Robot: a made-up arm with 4 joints. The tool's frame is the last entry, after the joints.
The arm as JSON. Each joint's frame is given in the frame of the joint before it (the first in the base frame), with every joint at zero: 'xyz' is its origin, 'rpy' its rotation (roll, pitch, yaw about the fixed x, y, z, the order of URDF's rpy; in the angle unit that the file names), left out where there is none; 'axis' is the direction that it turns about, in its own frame. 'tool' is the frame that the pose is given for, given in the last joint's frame.
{
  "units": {
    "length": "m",
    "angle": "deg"
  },
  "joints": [
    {
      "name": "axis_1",
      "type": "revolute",
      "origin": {
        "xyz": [
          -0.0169,
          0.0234,
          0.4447
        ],
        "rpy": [
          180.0,
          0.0,
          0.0
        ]
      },
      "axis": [
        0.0,
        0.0,
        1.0
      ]
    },
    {
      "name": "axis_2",
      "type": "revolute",
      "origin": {
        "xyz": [
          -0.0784,
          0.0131,
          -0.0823
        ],
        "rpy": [
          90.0,
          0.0,
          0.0
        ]
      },
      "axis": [
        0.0,
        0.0,
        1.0
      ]
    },
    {
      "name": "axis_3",
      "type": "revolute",
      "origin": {
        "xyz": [
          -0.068,
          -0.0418,
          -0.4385
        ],
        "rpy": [
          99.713,
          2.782,
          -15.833
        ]
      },
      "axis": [
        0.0,
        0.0,
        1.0
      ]
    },
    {
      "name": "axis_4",
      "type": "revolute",
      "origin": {
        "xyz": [
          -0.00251,
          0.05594,
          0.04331
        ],
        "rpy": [
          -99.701,
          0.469,
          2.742
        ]
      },
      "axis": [
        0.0,
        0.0,
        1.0
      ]
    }
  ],
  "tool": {
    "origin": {
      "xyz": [
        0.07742,
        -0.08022,
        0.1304
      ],
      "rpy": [
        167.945,
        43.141,
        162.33
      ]
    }
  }
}
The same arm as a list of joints. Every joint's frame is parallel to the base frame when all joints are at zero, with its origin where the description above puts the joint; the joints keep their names.
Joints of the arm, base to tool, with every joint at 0 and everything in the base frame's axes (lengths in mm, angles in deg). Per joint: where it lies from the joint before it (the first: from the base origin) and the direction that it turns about. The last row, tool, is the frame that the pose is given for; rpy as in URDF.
axis_1: xyz -16.9 23.4 444.7 axis 0 0 -1
axis_2: xyz -78.4 -13.1 82.3 axis 0 1 0
axis_3: xyz -68 -438.5 41.8 axis -0.27681 -0.168506 0.946035
axis_4: xyz -14.4 47.9 50.1 axis 0 1 0
tool: xyz 52.6 130.4 98.3 rpy -77.7 23.75 -131.66

